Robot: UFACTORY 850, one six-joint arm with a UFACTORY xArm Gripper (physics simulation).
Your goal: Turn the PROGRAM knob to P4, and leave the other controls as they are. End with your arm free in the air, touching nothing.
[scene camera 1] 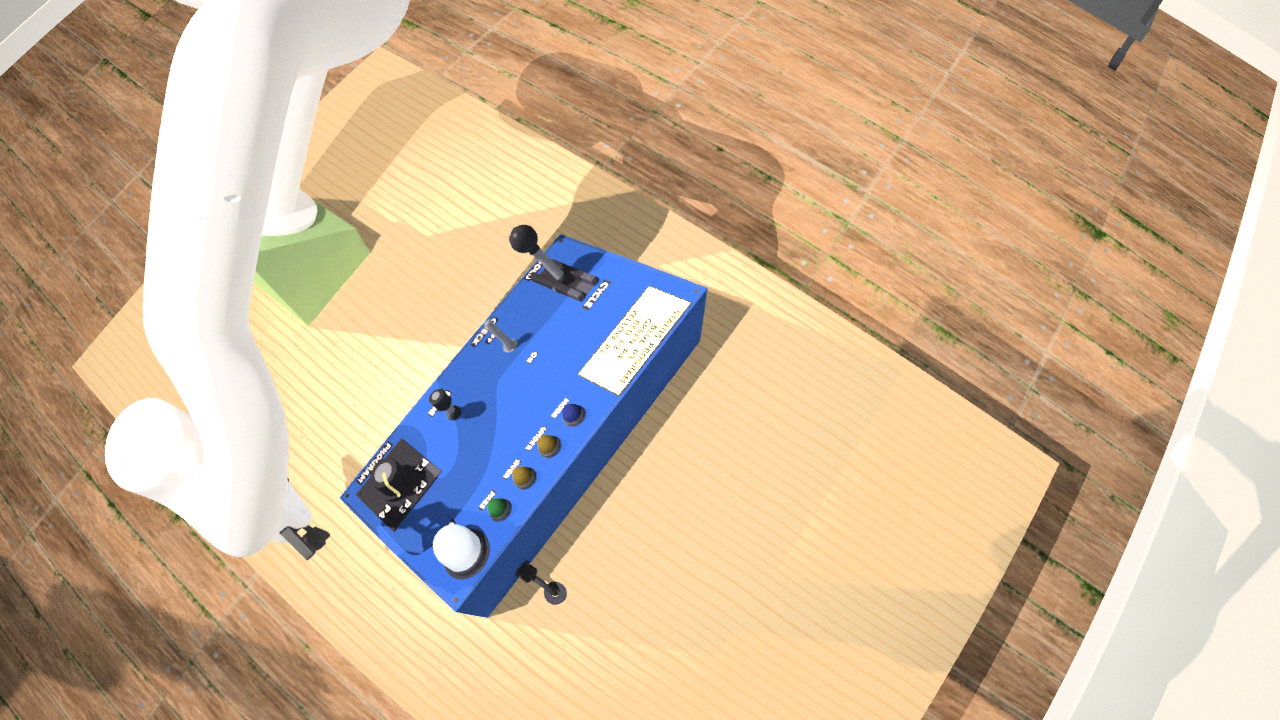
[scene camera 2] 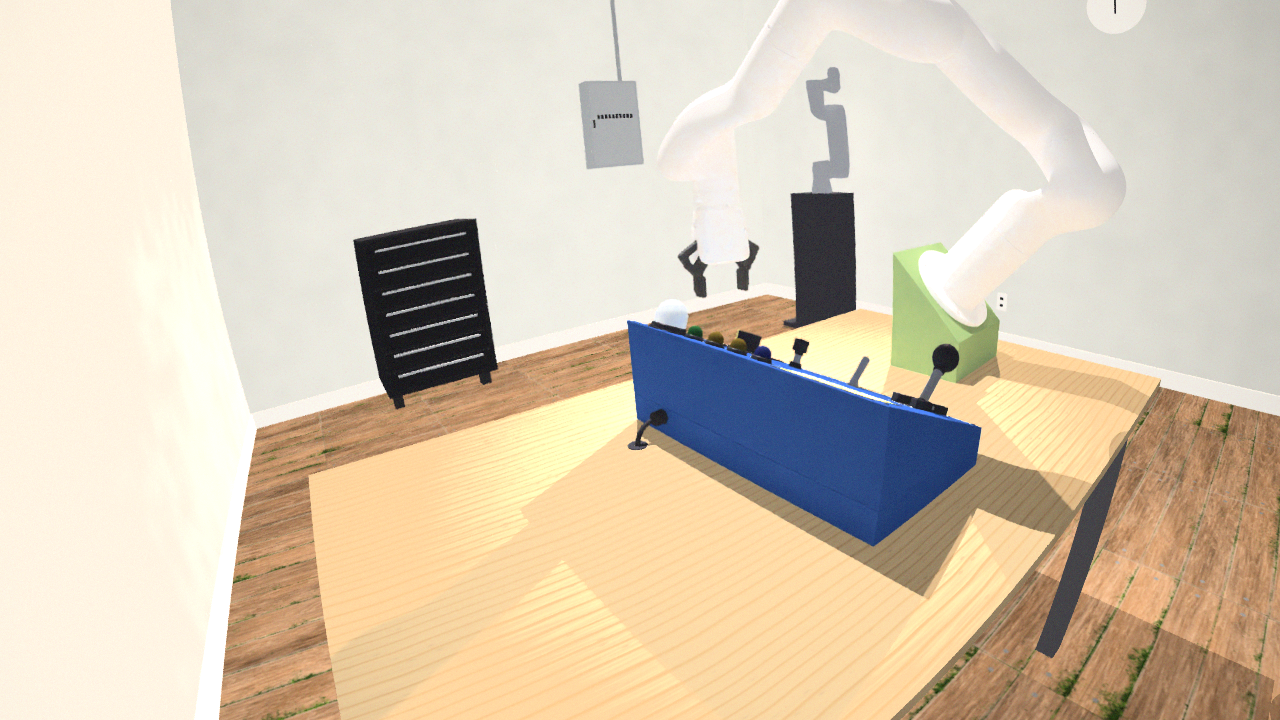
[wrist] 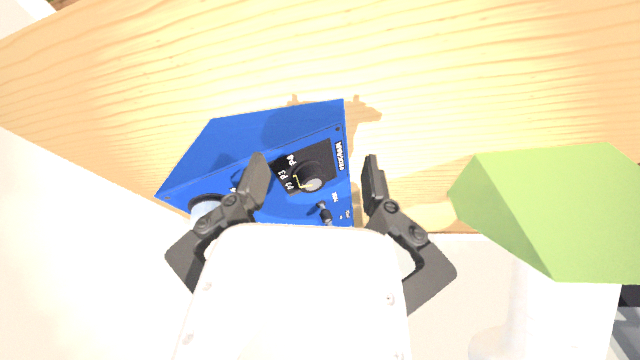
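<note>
The PROGRAM knob (scene camera 1: 386, 472) (scene camera 2: 749, 340) (wrist: 312, 182) is a dark round knob with a grey top, on a black label plate at one end of the blue console (scene camera 1: 501, 394) (scene camera 2: 760, 429) (wrist: 300, 117). Its yellow pointer line points toward about P3; P4 is the label at the end of the row. My gripper (scene camera 1: 306, 541) (scene camera 2: 721, 291) (wrist: 314, 163) is open and empty. It hangs in the air above the console's level, off its knob end in scene camera 1. In the wrist view the knob shows between the two fingers, farther away. No contact shows.
A white dome (scene camera 1: 458, 547) (scene camera 2: 671, 313) stands near the knob. A small black-capped lever (scene camera 1: 440, 400) (wrist: 325, 215), a toggle (scene camera 1: 503, 337), several coloured buttons and a ball-topped lever (scene camera 1: 523, 238) (scene camera 2: 945, 358) share the console. A side crank (scene camera 1: 553, 591) (scene camera 2: 638, 443) sticks out low.
</note>
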